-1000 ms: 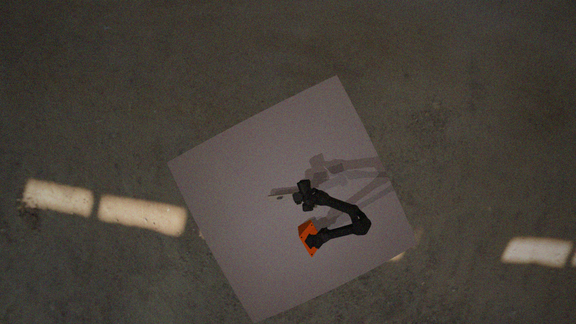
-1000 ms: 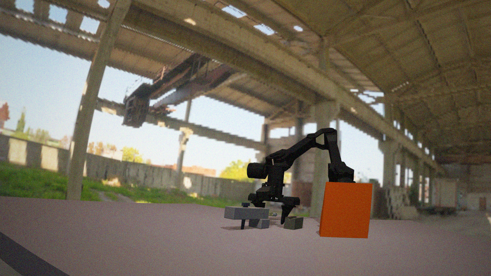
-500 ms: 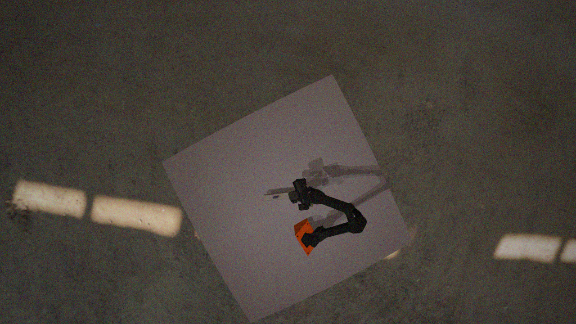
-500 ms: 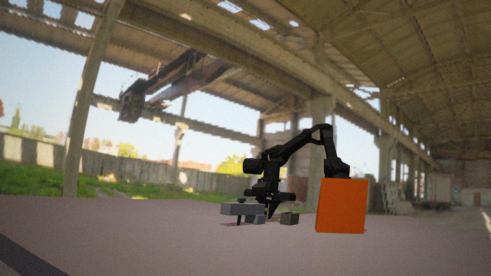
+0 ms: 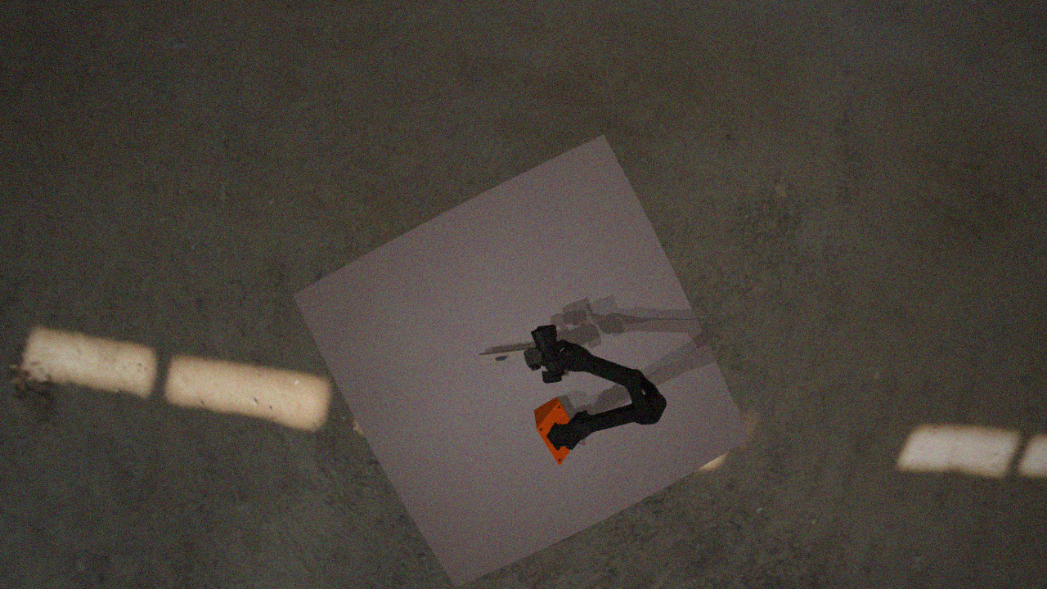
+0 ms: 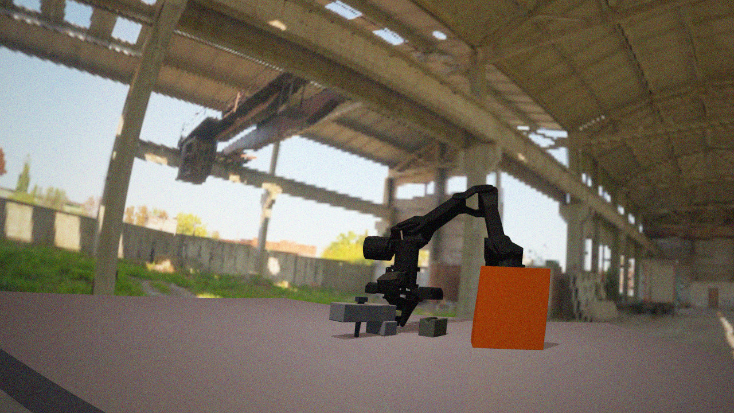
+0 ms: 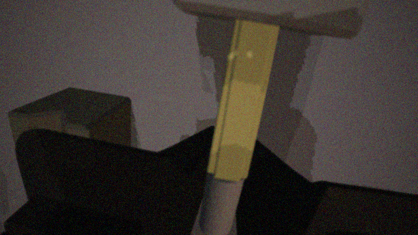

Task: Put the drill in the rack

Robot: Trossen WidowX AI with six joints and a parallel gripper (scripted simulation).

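The yellow drill is 2 cm ahead of my gripper tip, 3 cm to the left of it and 3 cm above it. Also, from my gripper tip: rack 8 cm behind, 1 cm to the left, 1 cm above; then grey fixture block 7 cm ahead, 12 cm to the left, 3 cm above; then black key 8 cm ahead, 14 cm to the left, 4 cm above.
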